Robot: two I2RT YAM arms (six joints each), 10 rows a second.
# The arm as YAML. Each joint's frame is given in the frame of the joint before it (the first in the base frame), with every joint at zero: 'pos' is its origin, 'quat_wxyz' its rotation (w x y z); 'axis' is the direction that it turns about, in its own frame. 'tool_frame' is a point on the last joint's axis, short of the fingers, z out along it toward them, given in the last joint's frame.
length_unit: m
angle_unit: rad
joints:
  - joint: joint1
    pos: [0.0, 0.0, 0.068]
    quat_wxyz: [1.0, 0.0, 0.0, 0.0]
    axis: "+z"
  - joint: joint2
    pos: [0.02, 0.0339, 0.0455]
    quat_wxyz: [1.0, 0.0, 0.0, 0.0]
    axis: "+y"
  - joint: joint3
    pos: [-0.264, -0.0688, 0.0]
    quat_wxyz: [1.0, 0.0, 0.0, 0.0]
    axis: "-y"
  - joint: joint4
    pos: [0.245, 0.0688, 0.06]
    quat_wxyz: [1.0, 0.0, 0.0, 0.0]
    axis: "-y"
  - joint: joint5
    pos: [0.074, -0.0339, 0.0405]
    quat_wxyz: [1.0, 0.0, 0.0, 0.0]
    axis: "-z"
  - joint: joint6
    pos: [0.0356, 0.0, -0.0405]
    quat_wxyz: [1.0, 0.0, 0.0, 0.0]
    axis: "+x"
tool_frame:
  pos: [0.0, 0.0, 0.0]
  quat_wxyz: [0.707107, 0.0, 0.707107, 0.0]
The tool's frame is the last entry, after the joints.
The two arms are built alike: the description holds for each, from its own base.
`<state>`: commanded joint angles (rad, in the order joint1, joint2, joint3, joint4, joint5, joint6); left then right.
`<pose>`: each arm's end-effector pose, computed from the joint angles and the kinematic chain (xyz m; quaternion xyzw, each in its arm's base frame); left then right.
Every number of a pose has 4 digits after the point. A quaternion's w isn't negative.
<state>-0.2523 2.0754 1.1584 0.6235 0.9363 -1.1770 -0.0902 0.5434 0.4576 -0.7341 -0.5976 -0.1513</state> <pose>0.4144 -0.1364 0.1591 -0.0789 0.7613 -0.6223 0.1644 0.1152 0.0097 0.2132 -0.1351 0.8854 0.2297 0.3809</pose>
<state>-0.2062 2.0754 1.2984 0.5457 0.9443 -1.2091 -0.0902 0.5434 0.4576 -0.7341 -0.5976 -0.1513</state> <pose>0.4412 -0.1217 0.1938 -0.0880 0.7480 -0.6303 0.1883 0.1152 0.0097 0.2132 -0.1351 0.8854 0.2297 0.3809</pose>
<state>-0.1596 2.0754 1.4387 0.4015 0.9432 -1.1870 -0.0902 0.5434 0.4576 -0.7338 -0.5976 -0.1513</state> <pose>0.4620 -0.1036 0.2251 -0.0987 0.7474 -0.6229 0.2088 0.1152 0.0097 0.2132 -0.1351 0.8854 0.2296 0.3810</pose>
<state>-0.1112 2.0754 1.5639 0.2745 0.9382 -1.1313 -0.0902 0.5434 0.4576 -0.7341 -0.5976 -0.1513</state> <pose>0.4769 -0.0821 0.2547 -0.0981 0.7482 -0.6100 0.2419 0.1152 0.0097 0.2132 -0.1351 0.8854 0.2297 0.3809</pose>
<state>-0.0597 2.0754 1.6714 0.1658 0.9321 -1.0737 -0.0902 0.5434 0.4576 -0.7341 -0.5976 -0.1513</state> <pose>0.4865 -0.0577 0.2810 -0.0982 0.7488 -0.5945 0.2762 0.1152 0.0097 0.2132 -0.1351 0.8854 0.2297 0.3809</pose>
